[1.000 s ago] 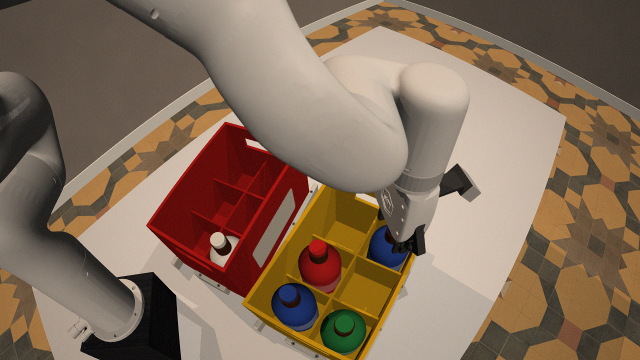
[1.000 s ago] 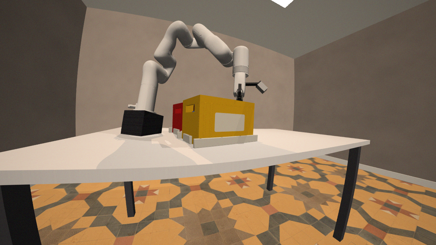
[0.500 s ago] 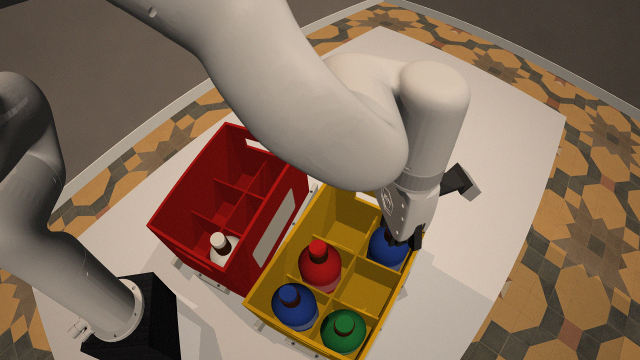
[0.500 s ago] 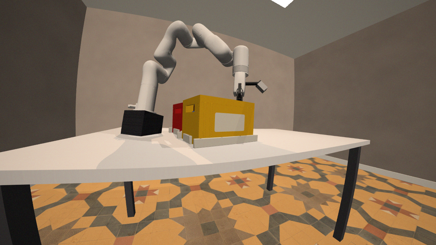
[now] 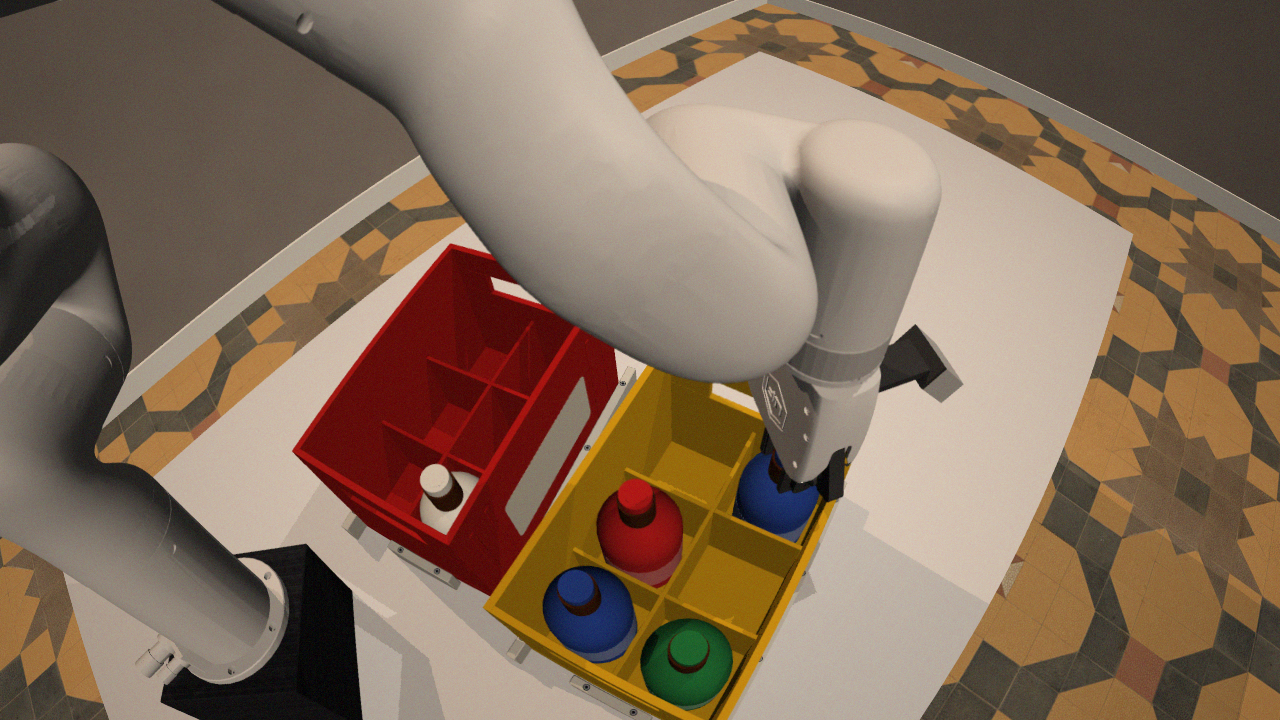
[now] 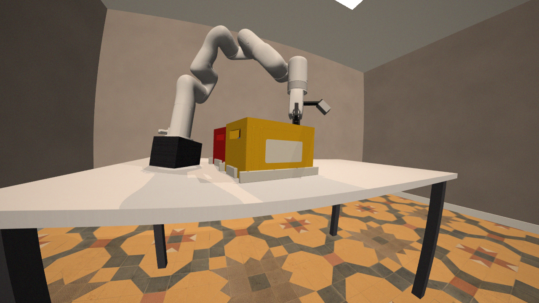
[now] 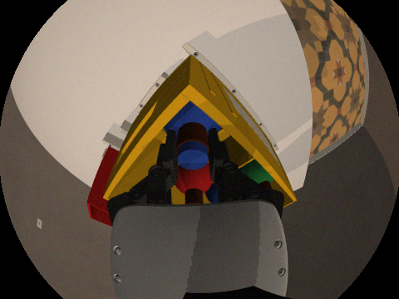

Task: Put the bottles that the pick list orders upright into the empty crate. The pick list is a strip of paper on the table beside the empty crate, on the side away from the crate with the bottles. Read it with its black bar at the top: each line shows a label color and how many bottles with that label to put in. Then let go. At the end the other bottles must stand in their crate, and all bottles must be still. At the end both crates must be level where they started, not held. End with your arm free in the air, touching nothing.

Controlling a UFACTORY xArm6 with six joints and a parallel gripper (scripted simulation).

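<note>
The yellow crate is 90 mm behind my hand, 40 mm to the left of it and 70 mm below it. Also, from my hand: green bottle: 170 mm behind, 10 mm to the right, 70 mm below; then white bottle: 170 mm behind, 230 mm to the left, 70 mm below; then red bottle: 90 mm behind, 80 mm to the left, 70 mm below.
</note>
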